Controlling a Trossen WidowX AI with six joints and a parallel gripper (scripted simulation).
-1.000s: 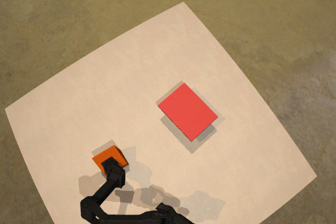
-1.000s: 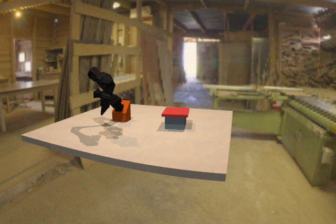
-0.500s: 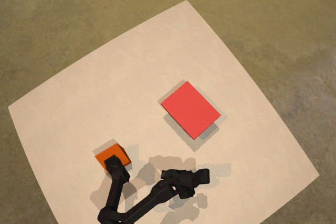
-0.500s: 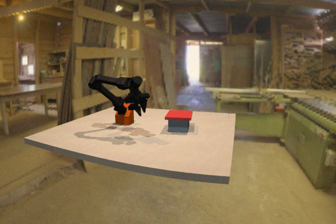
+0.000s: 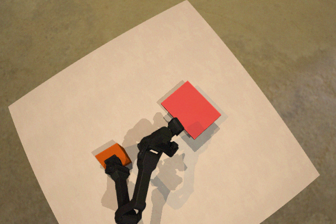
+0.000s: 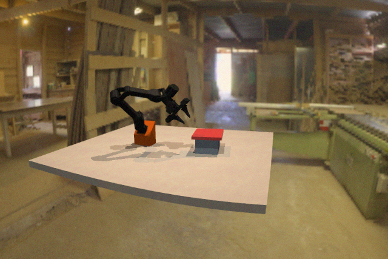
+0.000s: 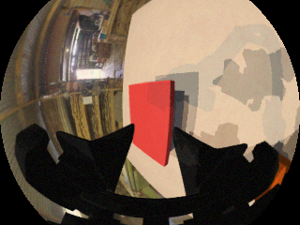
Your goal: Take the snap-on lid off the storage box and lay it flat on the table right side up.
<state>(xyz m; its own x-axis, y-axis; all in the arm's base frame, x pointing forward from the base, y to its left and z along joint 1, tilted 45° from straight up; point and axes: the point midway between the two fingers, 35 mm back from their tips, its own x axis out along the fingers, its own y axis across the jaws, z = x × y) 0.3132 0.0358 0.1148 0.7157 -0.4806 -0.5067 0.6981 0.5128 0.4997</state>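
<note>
Now: gripper tip 110 mm short of the red lid, 90 mm above it and 70 mm to the right of it. Round my gripper tip: storage box: 140 mm below, 110 mm ahead, 70 mm to the left.
</note>
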